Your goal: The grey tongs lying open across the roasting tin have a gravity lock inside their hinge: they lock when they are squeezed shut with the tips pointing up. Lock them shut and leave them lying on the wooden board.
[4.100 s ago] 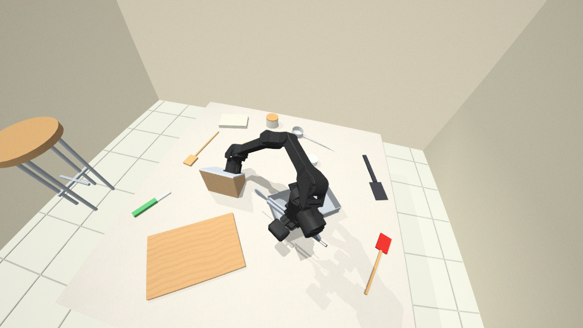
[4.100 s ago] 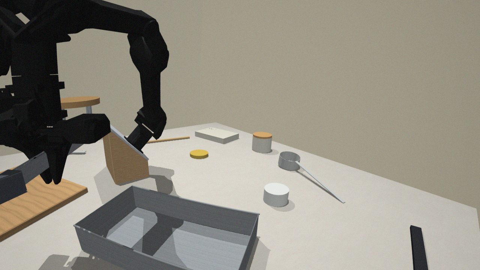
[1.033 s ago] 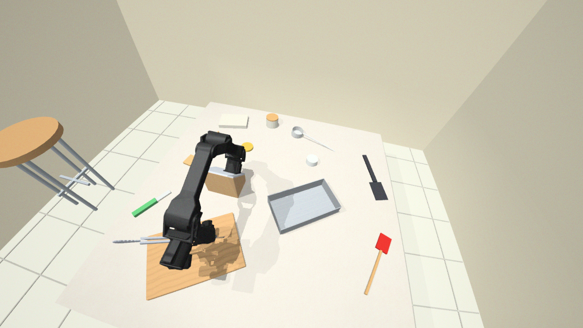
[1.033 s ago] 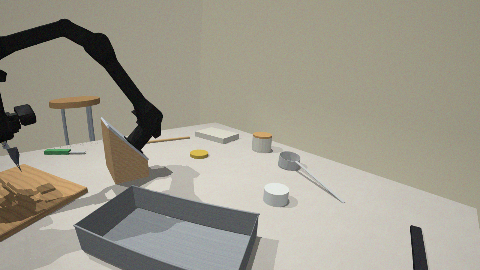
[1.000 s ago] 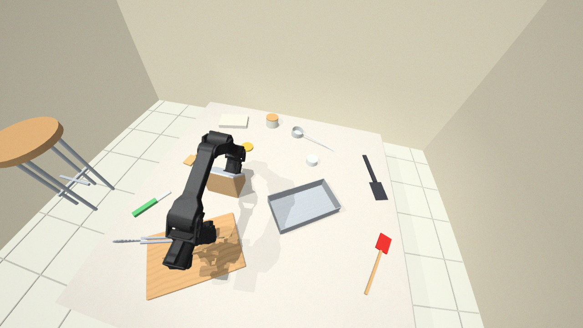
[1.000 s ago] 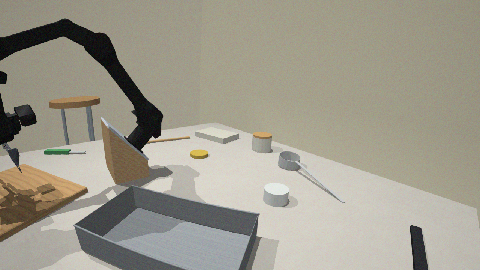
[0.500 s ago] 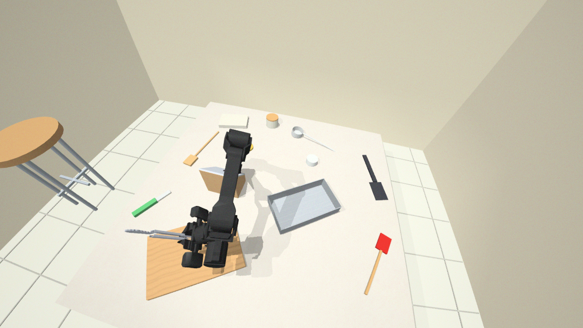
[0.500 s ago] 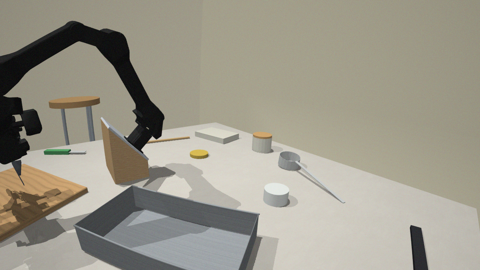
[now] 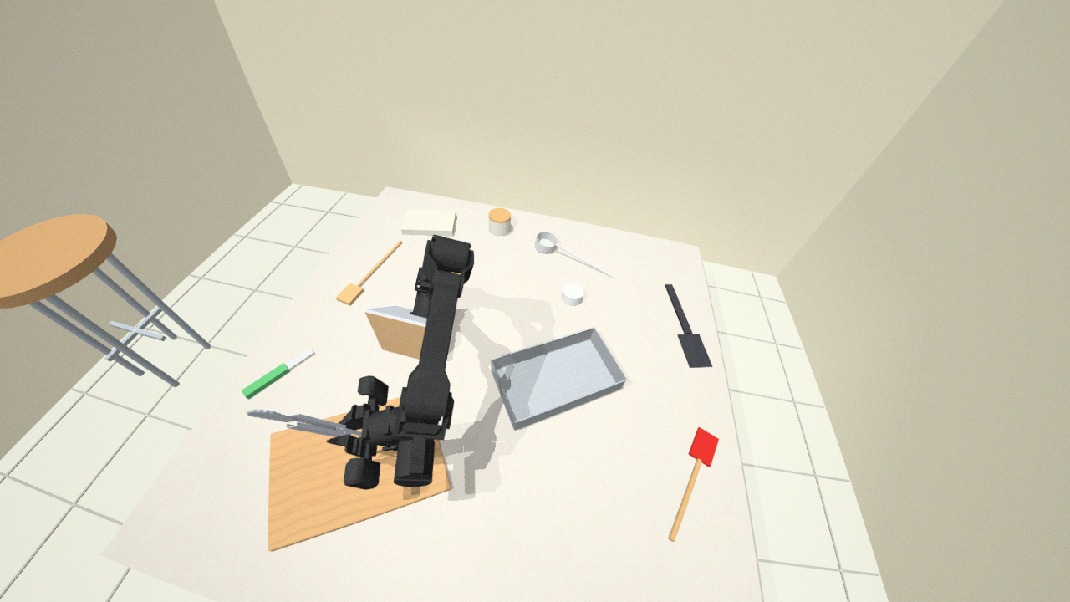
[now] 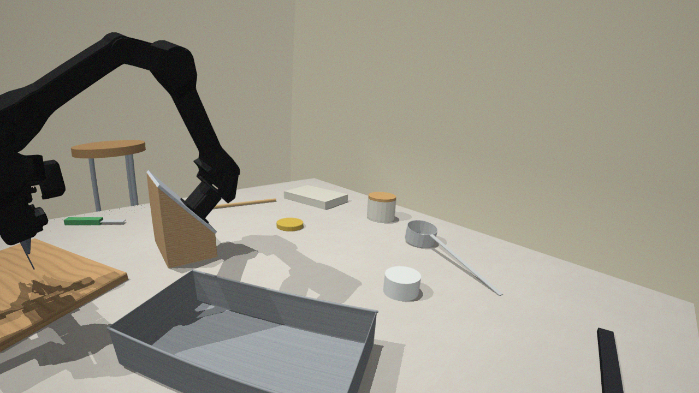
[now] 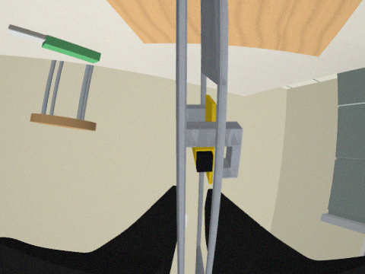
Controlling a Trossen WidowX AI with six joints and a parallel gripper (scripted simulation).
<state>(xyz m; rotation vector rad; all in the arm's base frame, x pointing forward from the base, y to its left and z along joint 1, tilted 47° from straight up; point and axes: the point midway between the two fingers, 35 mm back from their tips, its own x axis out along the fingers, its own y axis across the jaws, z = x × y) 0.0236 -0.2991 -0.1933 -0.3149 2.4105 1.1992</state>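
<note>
Right now the yellow lock piece is 5 cm ahead of my gripper tip, 3 cm to the left of it and 2 cm below it. From my gripper tip the other things lie so: grey roasting tin 38 cm ahead, 33 cm to the left, 14 cm below; then wooden board 16 cm below; then green-handled knife 30 cm behind, 14 cm to the left, 16 cm below.
</note>
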